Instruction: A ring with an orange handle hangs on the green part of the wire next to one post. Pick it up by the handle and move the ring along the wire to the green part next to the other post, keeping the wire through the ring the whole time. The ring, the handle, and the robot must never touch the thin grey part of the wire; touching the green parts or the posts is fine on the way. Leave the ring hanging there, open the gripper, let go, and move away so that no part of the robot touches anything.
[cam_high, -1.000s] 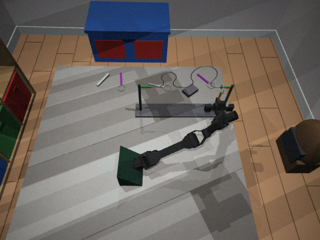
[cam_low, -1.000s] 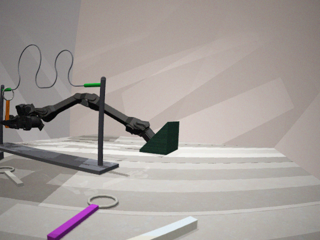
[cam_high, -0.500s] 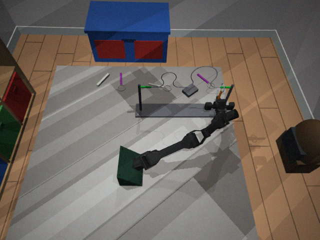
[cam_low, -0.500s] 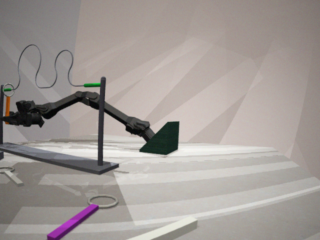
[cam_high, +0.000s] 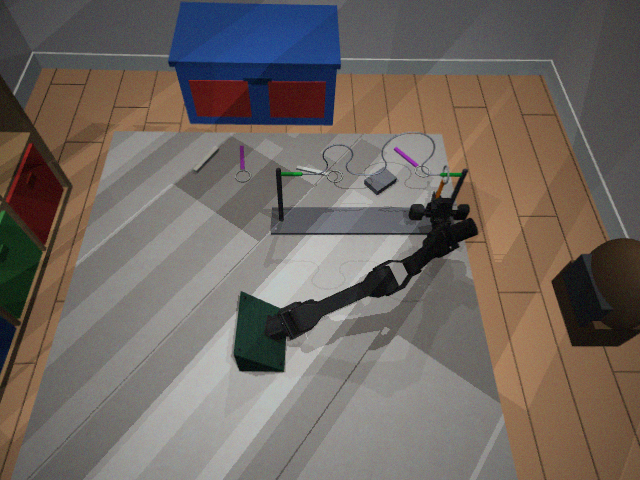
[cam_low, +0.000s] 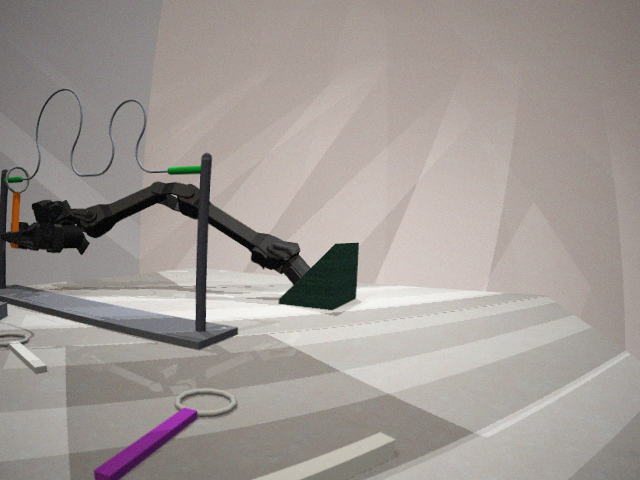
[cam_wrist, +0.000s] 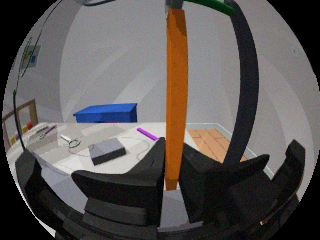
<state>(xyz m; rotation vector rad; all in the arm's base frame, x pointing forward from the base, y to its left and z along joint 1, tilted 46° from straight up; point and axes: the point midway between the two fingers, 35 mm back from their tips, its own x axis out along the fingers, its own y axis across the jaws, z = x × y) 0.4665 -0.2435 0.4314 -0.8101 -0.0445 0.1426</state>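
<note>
Right now the ring with orange handle is 80 mm above my gripper tip and 30 mm behind it. The rest, counted from my gripper tip: white-handled ring (380 mm to the left, 140 mm ahead, 130 mm below); grey box (170 mm to the left, 130 mm ahead, 120 mm below); purple-handled ring (690 mm to the left, 140 mm ahead, 130 mm below).
</note>
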